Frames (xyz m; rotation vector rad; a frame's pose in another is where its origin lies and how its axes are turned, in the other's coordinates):
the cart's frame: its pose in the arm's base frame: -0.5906 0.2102 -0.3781 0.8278 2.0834 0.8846
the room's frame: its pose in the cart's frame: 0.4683 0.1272 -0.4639 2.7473 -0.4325 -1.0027
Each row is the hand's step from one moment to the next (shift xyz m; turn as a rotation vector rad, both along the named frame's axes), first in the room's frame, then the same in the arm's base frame.
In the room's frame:
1: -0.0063 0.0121 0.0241 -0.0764 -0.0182 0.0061
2: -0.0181 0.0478 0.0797 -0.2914 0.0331 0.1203
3: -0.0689 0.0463 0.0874 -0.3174 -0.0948 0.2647
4: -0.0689 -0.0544 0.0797 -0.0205 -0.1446 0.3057
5: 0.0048 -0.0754 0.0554 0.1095 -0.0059 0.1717
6: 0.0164 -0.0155 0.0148 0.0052 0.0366 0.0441
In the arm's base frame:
1: 0.0004 -0.0272 0.0052 0.0704 -0.0075 0.0345
2: -0.0009 -0.0941 0.0104 0.2495 -0.1655 0.1040
3: 0.0457 -0.1082 0.0269 0.2264 -0.2069 0.2928
4: 0.0408 -0.0421 0.1031 -0.0732 -0.1566 0.2914
5: -0.0249 0.0025 0.0903 -0.1520 -0.1115 0.0773
6: -0.0208 0.0006 0.0171 -0.0144 -0.0554 -0.0057

